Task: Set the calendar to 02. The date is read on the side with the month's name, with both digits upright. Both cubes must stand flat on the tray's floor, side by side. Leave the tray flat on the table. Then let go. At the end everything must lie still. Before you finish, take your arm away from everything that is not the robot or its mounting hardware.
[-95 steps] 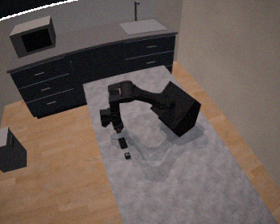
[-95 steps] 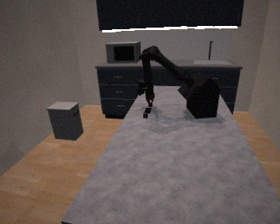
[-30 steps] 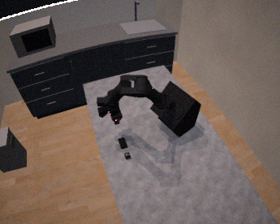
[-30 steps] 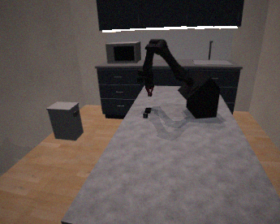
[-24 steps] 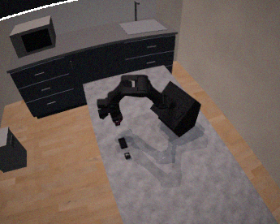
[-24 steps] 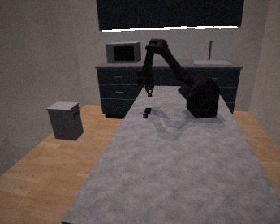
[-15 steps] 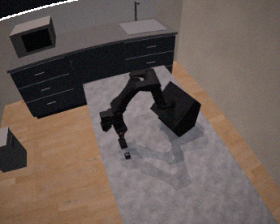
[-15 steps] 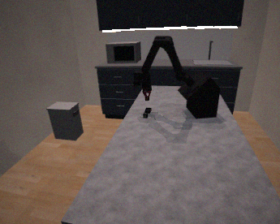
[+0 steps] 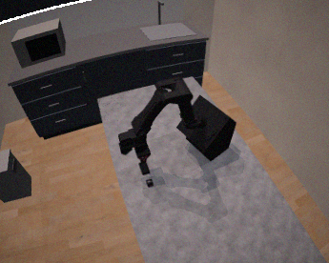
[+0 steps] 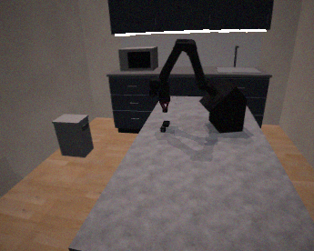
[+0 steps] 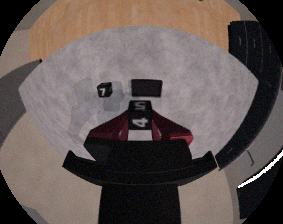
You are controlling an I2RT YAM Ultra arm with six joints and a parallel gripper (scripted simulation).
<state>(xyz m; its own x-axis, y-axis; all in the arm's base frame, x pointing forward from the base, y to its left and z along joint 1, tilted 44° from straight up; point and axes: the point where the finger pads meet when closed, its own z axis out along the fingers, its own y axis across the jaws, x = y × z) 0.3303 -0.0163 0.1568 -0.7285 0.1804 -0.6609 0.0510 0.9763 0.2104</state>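
My hand is 12 cm above the dark tray and 2 cm to the left of it. The rest, counted from my hand: dark calendar cube: right at my hand.
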